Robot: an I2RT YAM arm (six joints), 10 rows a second.
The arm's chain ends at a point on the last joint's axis. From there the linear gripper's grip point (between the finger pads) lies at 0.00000 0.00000 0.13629 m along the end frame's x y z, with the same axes.
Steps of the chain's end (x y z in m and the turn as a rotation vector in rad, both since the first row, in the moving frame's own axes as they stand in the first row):
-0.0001 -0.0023 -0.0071 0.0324 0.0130 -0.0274
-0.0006 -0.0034 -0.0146 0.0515 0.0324 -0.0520
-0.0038 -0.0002 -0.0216 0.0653 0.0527 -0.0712
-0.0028 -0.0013 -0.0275 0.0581 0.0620 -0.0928
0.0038 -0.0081 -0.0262 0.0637 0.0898 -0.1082
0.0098 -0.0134 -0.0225 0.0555 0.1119 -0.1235
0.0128 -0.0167 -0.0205 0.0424 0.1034 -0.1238
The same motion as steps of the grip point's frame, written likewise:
0.0016 -0.0067 -0.0072 0.0324 0.0130 -0.0274
0.0036 -0.0105 -0.0149 0.0515 0.0324 -0.0520
0.0031 -0.0093 -0.0221 0.0653 0.0527 -0.0712
0.0053 -0.0096 -0.0280 0.0581 0.0620 -0.0928
0.0155 -0.0174 -0.0270 0.0637 0.0898 -0.1082
0.0245 -0.0219 -0.0236 0.0555 0.1119 -0.1235
0.0265 -0.0233 -0.0213 0.0424 0.1034 -0.1238

